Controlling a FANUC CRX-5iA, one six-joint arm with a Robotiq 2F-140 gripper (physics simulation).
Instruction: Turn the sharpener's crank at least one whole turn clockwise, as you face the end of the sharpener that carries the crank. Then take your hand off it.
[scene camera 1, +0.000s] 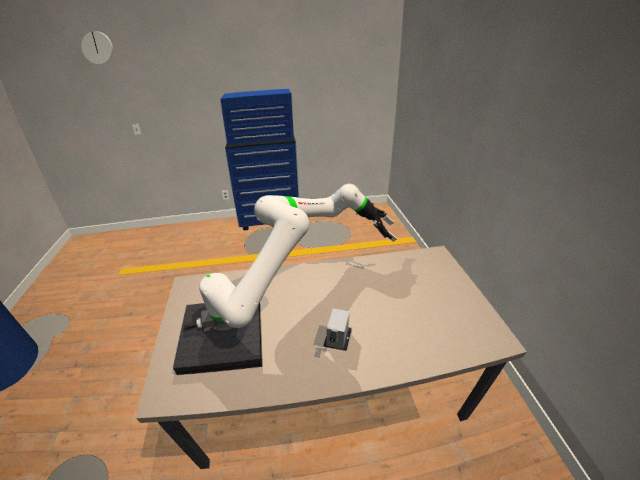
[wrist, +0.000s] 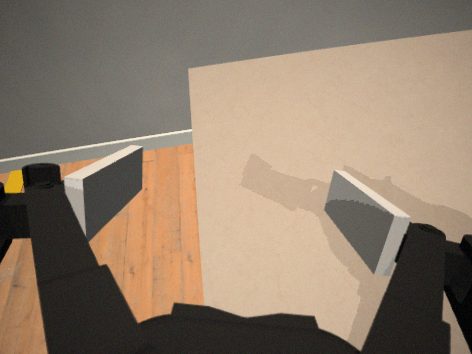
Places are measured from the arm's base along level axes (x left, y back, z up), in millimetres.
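Pixels of known places: gripper, fingertip midpoint: (scene camera 1: 393, 231) (wrist: 237, 179).
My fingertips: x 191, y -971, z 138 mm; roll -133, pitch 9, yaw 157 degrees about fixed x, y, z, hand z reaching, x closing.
Behind a point stands the place of what it marks.
The sharpener (scene camera 1: 338, 322) {z 72, x -243, y -456 mm} stands upright on the table, right of the robot's base, with a light grey top and a dark base. A small dark part shows on its near side and a small piece at its right side; which of them is the crank is too small to tell. The sharpener does not show in the wrist view. My gripper (scene camera 1: 391, 229) {z 138, x 191, y -971 mm} (wrist: 237, 179) {z 138, x 191, y -971 mm} is open and empty. It hangs high above the far edge of the table, well away from the sharpener, behind and to the right of it.
The robot's base stands on a black plate (scene camera 1: 222, 353) {z 1, x -184, y 37 mm} at the left of the table (scene camera 1: 413, 356) {z -56, x -443, y -727 mm} (wrist: 260, 250) {z -56, x 173, y -965 mm}. A blue drawer cabinet (scene camera 1: 262, 160) stands at the back wall. A grey wall (scene camera 1: 516, 155) (wrist: 90, 75) rises beyond the table's right side.
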